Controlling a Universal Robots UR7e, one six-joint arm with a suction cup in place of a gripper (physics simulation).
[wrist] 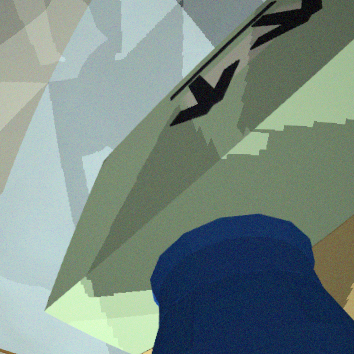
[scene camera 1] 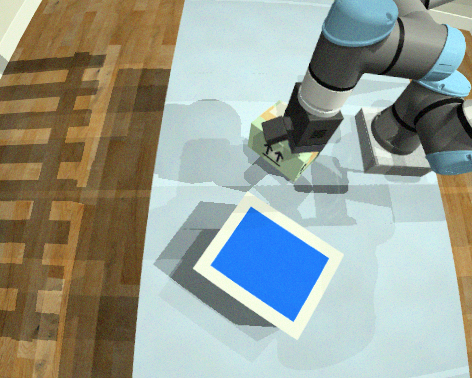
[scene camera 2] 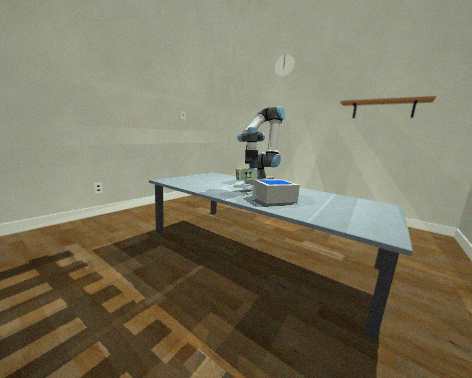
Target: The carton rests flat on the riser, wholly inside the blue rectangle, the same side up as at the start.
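Pixels of known places: hand, its tool point: [wrist: 228,242] [scene camera 2: 251,169]; arm's base, origin of its link: [scene camera 1: 394,133].
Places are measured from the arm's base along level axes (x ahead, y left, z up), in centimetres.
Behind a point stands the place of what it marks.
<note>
The green carton [scene camera 1: 289,169] @(x 37.7, y 10.6, z 7.6 cm) [scene camera 2: 242,174] @(x 43.5, y 3.0, z 8.1 cm) [wrist: 165,220] @(x 38.4, y 8.4, z 12.8 cm) hangs under my suction gripper [scene camera 2: 251,166] [wrist: 235,250], whose blue cup meets its top face. The carton looks upright and nearly level, a little above the table, with the printed arrows on its side pointing up. The tool hides part of its top in scene camera 1. The riser [scene camera 1: 320,286] @(x 35.9, y 36.3, z 6.1 cm) [scene camera 2: 276,195] @(x 55.7, y 33.7, z -0.6 cm) is a pale box with a cream rim around the blue rectangle [scene camera 1: 272,262] @(x 45.0, y 29.8, z 6.1 cm) [scene camera 2: 276,182] @(x 46.0, y 30.2, z 6.1 cm). The carton is beside the riser, on the arm-base side in scene camera 1, outside the blue rectangle.
The pale blue table [scene camera 1: 410,300] @(x 7.2, y 46.4, z -5.9 cm) [scene camera 2: 340,215] @(x 56.4, y 72.4, z -5.9 cm) bears the riser and the arm. The arm's grey base block [scene camera 1: 400,166] @(x 2.6, y 10.7, z 0.4 cm) stands right of the carton in scene camera 1. A wooden wall shelf [scene camera 2: 387,101] hangs on the far wall, beyond the table.
</note>
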